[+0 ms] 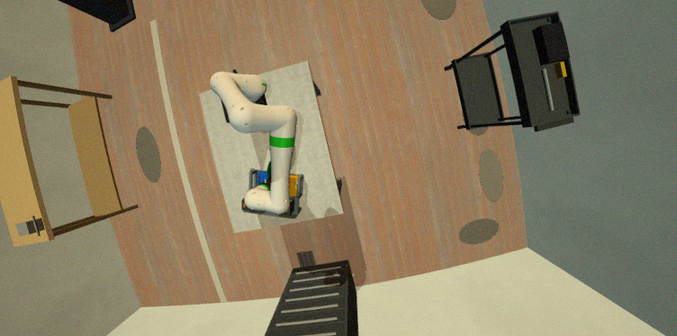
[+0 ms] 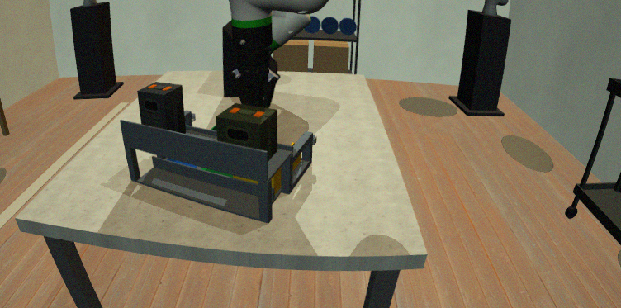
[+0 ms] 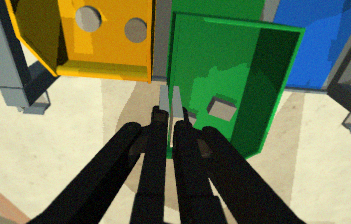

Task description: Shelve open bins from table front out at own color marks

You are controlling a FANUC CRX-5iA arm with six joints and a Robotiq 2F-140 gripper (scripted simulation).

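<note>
Now: the green bin 3 cm behind my hand, 4 cm to the right of it and 4 cm below it. From my hand the other things lie so: yellow bin: 11 cm ahead, 3 cm to the left, 5 cm below.
</note>
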